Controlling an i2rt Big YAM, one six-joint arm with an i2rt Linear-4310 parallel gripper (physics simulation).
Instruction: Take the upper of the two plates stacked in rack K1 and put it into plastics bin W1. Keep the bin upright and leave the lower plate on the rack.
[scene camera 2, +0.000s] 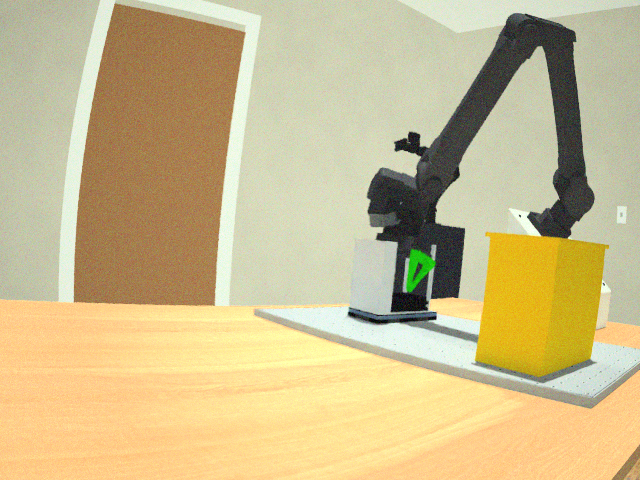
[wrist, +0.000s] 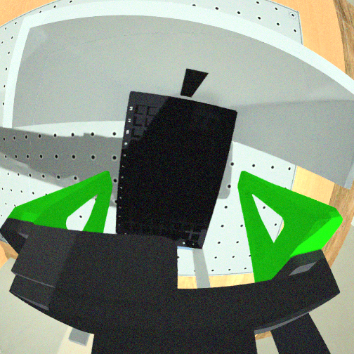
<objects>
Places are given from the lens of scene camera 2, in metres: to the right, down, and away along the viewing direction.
my gripper (scene camera 2: 389, 288): 0.14, 0.09, 1.04
yellow plastics bin (scene camera 2: 542, 294): 0.28, 0.07, 0.59
</objects>
